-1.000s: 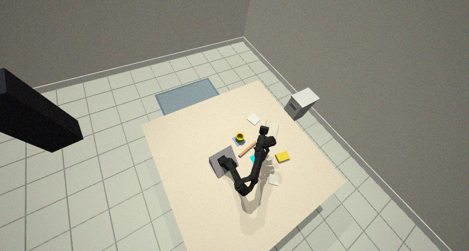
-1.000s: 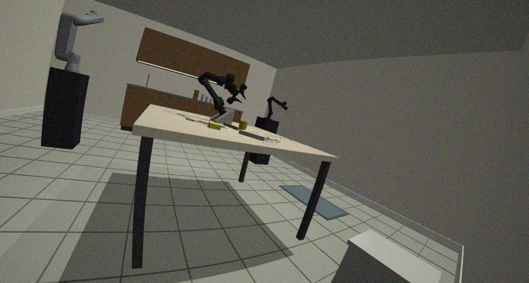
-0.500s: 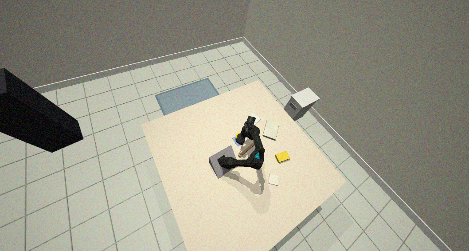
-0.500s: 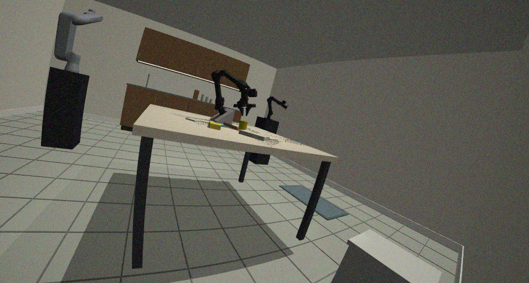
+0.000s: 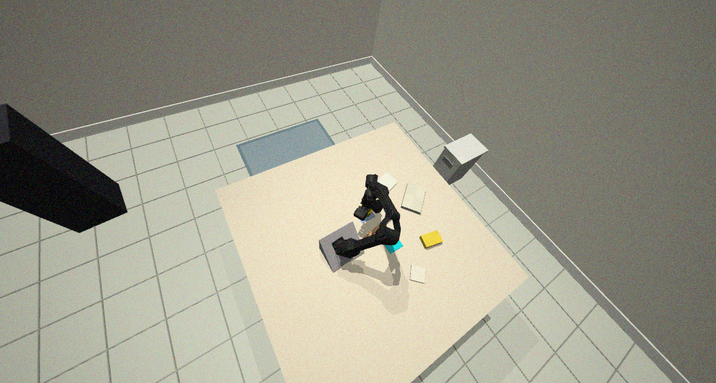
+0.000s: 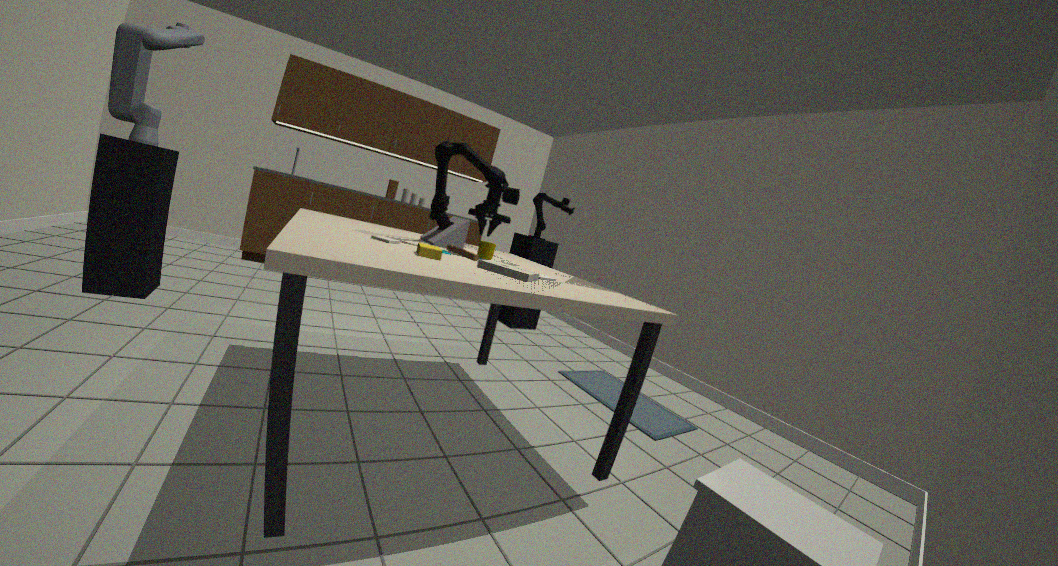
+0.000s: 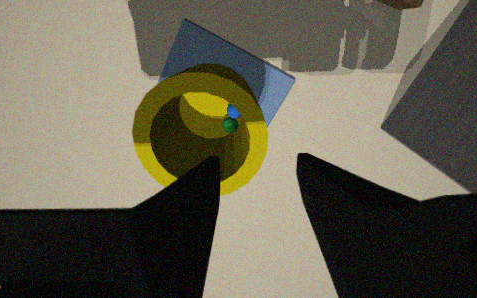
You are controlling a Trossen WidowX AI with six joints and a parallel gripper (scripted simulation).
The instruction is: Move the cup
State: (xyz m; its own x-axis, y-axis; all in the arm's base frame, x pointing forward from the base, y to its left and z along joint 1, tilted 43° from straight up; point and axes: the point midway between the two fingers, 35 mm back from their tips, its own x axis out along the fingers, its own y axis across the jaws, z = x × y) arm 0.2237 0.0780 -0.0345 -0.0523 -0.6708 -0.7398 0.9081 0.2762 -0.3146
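Now: gripper tip 6 cm above the yellow cup, 2 cm short of it and 1 cm to the right of it. Also, from my gripper tip: wooden bar (10 cm to the right, 9 cm below, 4 cm ahead); green marble (8 cm below, 1 cm to the left, 1 cm ahead); light blue pad (10 cm below, 3 cm ahead, 1 cm to the left).
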